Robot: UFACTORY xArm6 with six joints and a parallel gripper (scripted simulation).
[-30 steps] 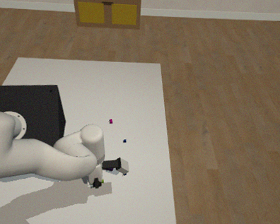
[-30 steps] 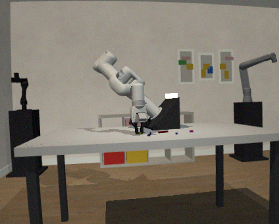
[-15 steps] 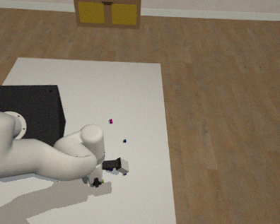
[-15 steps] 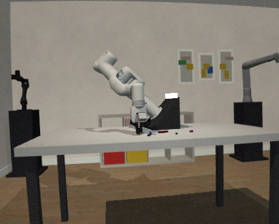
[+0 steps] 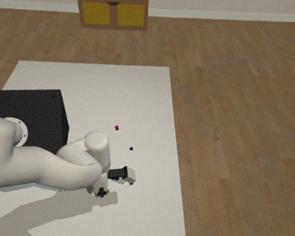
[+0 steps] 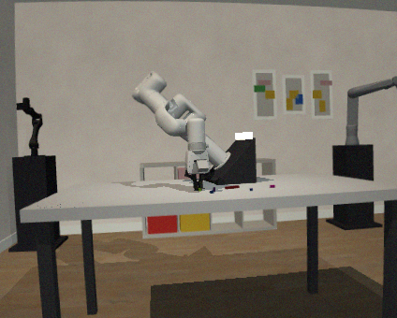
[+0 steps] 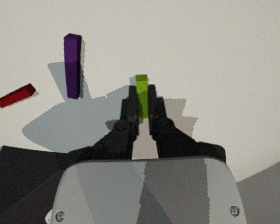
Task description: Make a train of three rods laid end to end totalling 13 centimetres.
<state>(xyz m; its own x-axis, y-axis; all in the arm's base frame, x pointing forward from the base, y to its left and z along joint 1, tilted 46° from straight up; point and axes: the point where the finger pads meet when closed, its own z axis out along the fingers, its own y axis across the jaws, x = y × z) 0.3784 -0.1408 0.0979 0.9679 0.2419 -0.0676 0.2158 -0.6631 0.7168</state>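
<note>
The lime rod is 2 cm below my hand. Also, from my hand: magenta rod 32 cm to the left, 2 cm below, 1 cm ahead; red rod 15 cm to the left, 2 cm below, 2 cm behind; purple rod 7 cm to the left, 2 cm below, 2 cm ahead.
</note>
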